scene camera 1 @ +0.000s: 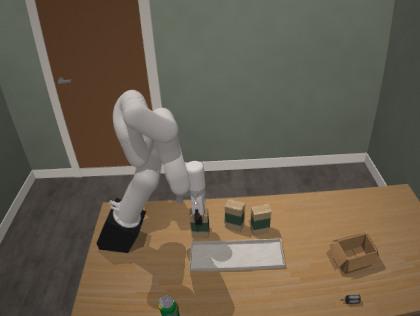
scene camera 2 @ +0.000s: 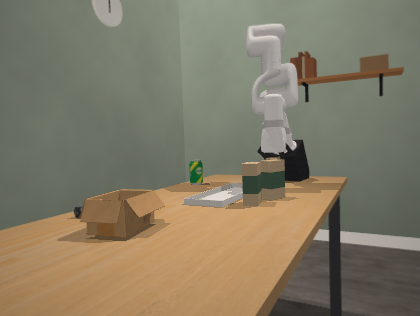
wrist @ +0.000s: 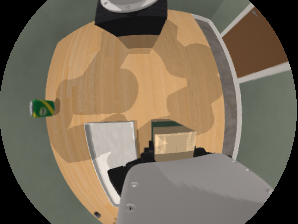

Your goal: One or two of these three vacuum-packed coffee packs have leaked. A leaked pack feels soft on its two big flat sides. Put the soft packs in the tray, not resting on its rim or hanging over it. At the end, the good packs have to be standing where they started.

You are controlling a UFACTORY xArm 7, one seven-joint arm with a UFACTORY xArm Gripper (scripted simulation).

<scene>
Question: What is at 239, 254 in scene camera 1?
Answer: A grey tray.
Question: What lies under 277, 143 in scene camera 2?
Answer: My gripper.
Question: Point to a cardboard box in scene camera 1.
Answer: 356, 246
</scene>
